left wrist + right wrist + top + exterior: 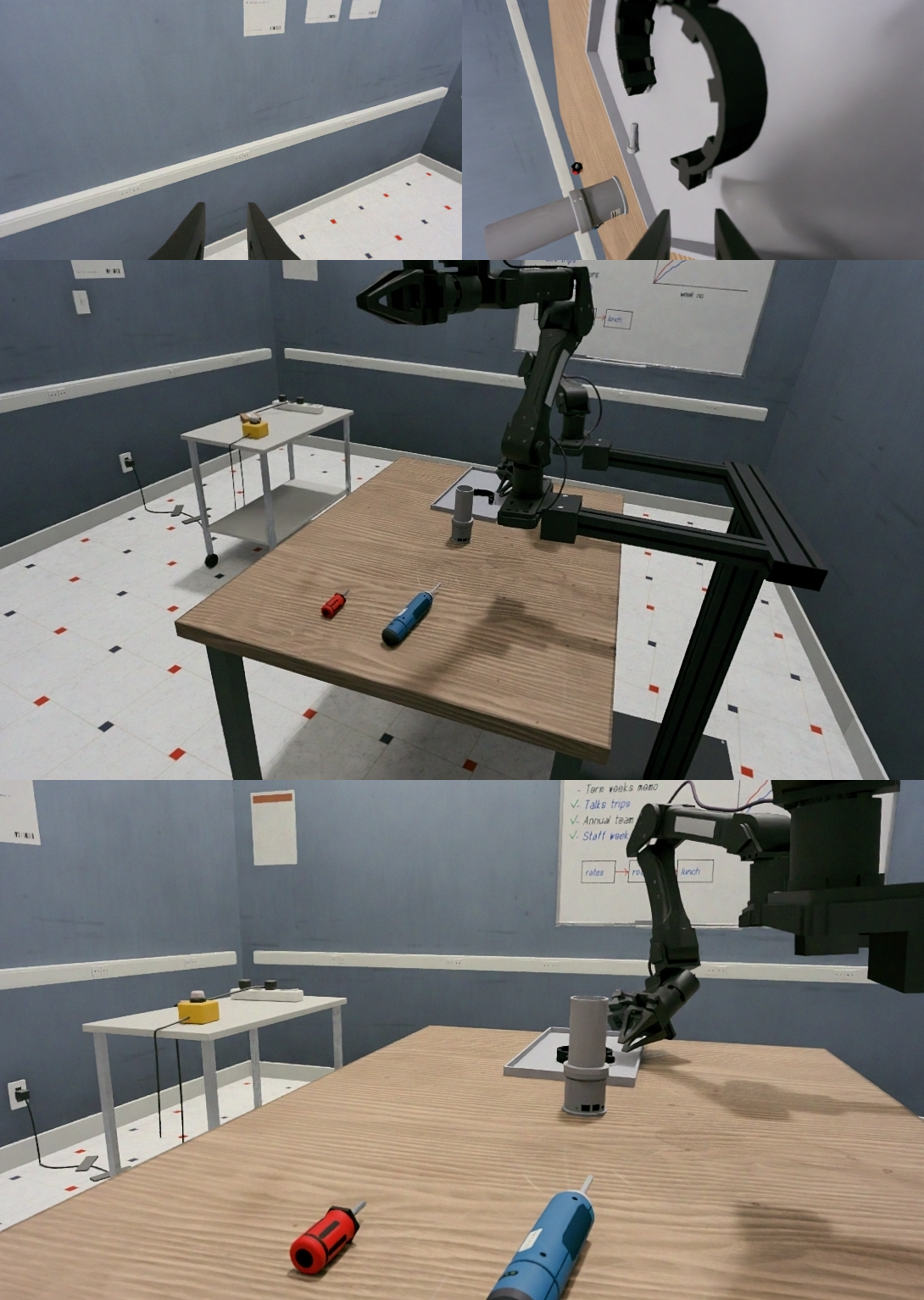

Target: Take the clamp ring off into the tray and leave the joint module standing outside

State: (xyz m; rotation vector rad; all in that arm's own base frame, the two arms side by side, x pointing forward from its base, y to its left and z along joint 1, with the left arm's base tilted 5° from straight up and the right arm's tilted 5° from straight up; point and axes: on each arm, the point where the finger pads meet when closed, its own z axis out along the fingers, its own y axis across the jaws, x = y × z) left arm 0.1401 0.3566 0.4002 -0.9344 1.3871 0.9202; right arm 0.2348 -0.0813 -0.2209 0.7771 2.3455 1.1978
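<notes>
Right now the dark clamp ring is 70 mm ahead of my right hand, 20 mm below it and 10 mm to the left of it. The rest, counted from my right hand: small screw (130 mm to the left, 60 mm ahead, 30 mm below); grey tray (80 mm ahead, 50 mm to the right, 30 mm below); grey joint module (300 mm to the left, 20 mm ahead, 10 mm below).
</notes>
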